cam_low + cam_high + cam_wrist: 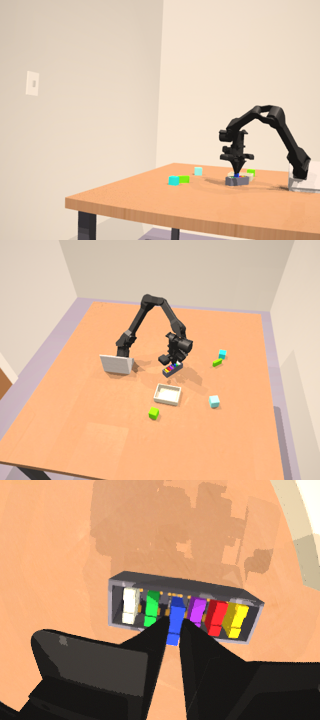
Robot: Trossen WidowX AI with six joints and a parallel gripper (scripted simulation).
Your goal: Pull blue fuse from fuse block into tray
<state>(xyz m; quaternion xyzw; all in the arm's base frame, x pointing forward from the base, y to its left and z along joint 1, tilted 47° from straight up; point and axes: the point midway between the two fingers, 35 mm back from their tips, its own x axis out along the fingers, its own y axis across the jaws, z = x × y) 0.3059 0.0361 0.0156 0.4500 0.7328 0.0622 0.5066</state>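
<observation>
The white tray lies 190 mm to the right of my gripper tip, 50 mm below it and 10 mm ahead of it. Also, from my gripper tip: blue fuse 10 mm below; then pale cyan cube 260 mm ahead, 180 mm to the right, 30 mm below; then green bar 240 mm ahead, 100 mm to the left, 40 mm below.
</observation>
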